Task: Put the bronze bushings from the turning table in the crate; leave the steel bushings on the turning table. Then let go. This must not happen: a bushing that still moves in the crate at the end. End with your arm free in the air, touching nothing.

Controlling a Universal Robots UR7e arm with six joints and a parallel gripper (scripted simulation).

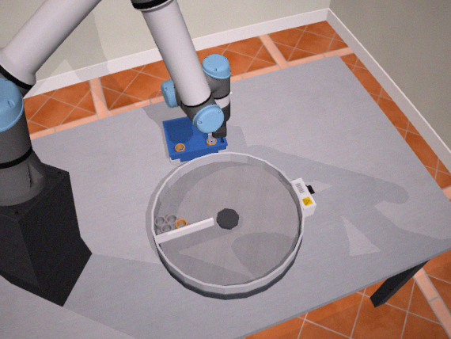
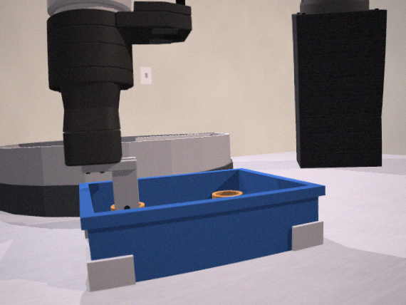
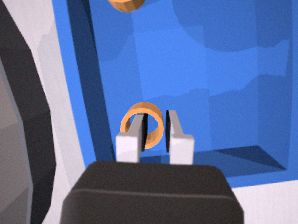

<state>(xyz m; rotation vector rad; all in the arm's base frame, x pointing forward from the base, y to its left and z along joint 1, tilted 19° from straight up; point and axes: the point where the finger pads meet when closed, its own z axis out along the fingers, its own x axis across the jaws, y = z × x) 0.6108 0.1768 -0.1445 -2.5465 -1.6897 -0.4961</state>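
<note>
Right now the blue crate is 50 mm behind my hand and 30 mm to the left of it. Round my hand: turning table (300 mm to the right, 90 mm behind, 20 mm above).
</note>
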